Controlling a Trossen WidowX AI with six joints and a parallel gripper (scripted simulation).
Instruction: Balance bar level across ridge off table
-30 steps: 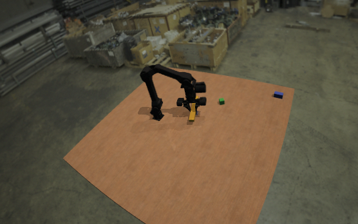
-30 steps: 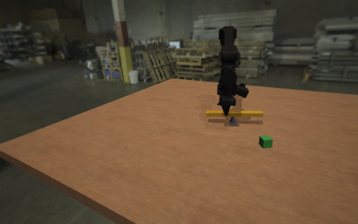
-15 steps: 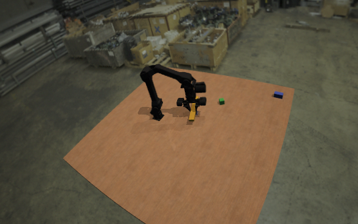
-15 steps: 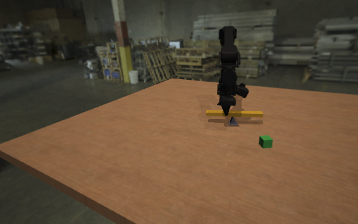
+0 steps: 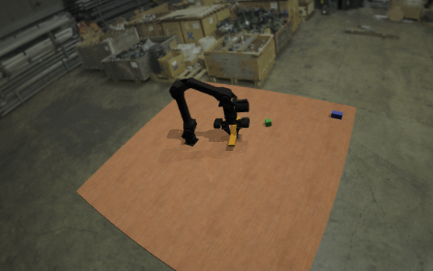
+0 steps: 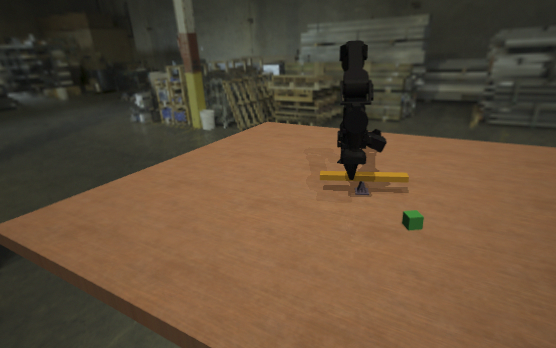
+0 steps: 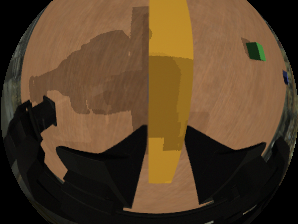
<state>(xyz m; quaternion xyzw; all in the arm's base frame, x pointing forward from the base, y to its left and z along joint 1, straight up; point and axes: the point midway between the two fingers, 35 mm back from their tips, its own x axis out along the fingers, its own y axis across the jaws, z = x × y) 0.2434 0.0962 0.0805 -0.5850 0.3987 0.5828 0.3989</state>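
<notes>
Right now the yellow bar is 10 mm behind my gripper tip and 30 mm to the left of it. From my gripper tip the other things lie so: blue block: 500 mm ahead, 400 mm to the left, 30 mm below; then green cube: 120 mm ahead, 190 mm to the left, 30 mm below.
</notes>
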